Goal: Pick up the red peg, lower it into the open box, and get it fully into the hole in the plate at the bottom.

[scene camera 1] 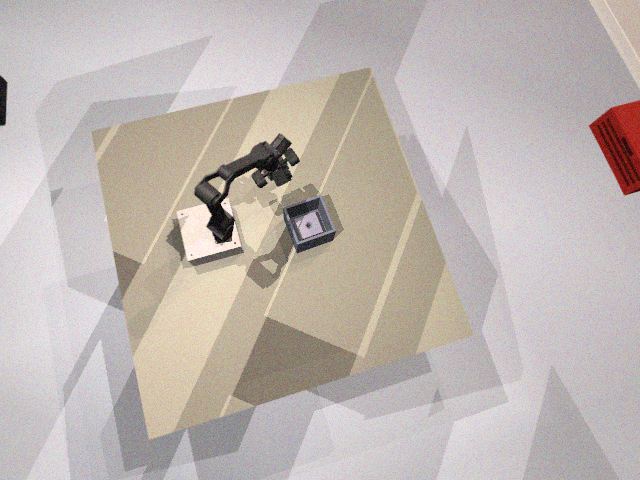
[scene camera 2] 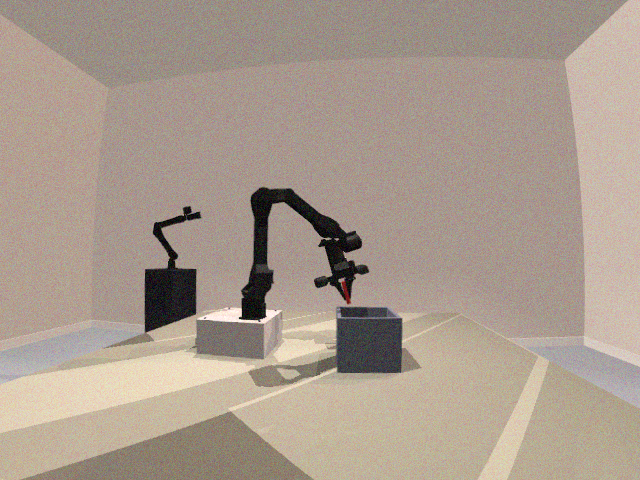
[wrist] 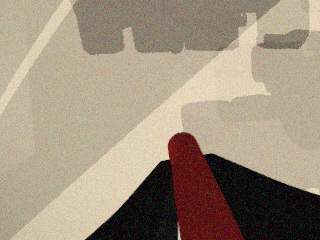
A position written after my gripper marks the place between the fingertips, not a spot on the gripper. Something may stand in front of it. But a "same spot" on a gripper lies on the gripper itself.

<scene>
My gripper shows in scene camera 1, in scene camera 2 and in the wrist view (pixel 187 167). One and the same spot on my gripper: (scene camera 1: pixel 279 174) is (scene camera 2: pixel 341 264).
</scene>
